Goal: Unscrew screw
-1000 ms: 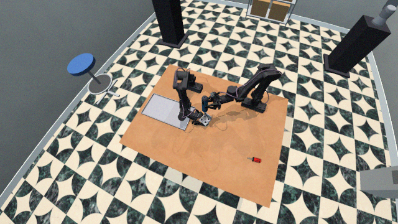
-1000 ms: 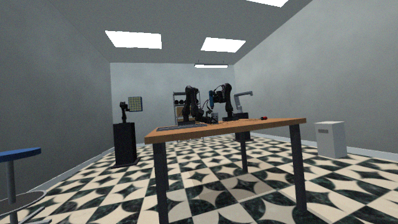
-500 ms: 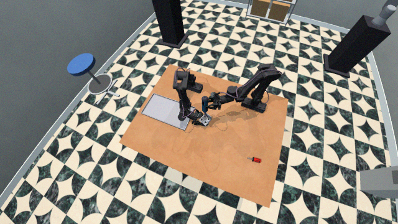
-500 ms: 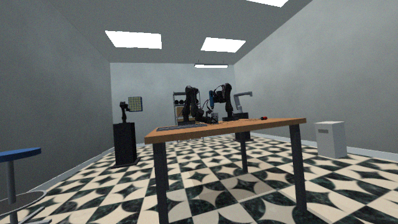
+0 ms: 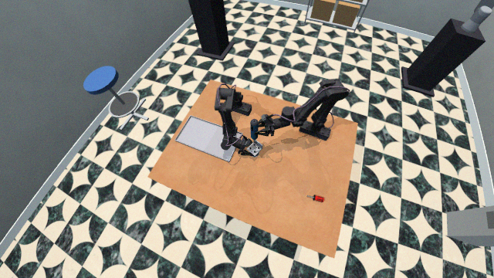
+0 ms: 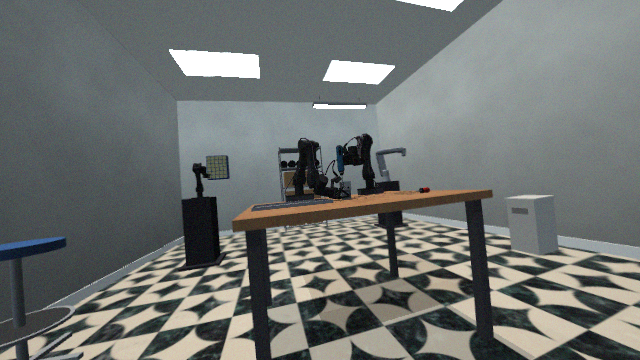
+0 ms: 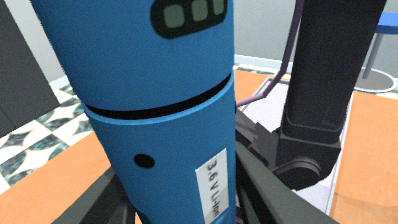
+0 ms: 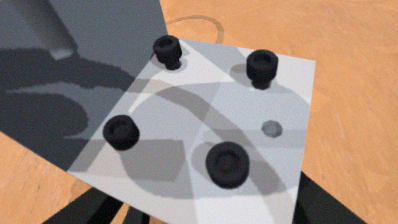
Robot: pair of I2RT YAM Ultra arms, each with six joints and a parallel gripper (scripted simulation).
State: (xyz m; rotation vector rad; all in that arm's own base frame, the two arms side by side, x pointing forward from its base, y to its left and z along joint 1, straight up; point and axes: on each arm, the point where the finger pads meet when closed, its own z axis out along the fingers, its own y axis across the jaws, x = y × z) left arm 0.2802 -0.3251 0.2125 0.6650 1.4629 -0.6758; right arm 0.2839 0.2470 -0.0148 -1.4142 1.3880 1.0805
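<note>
My right hand is right at the round joint module. The rest, counted from my right hand: grey mat 330 mm to the right, 20 mm below, 10 mm ahead; grey bracket 50 mm above; screw 50 mm above, 20 mm to the right, 10 mm ahead.
</note>
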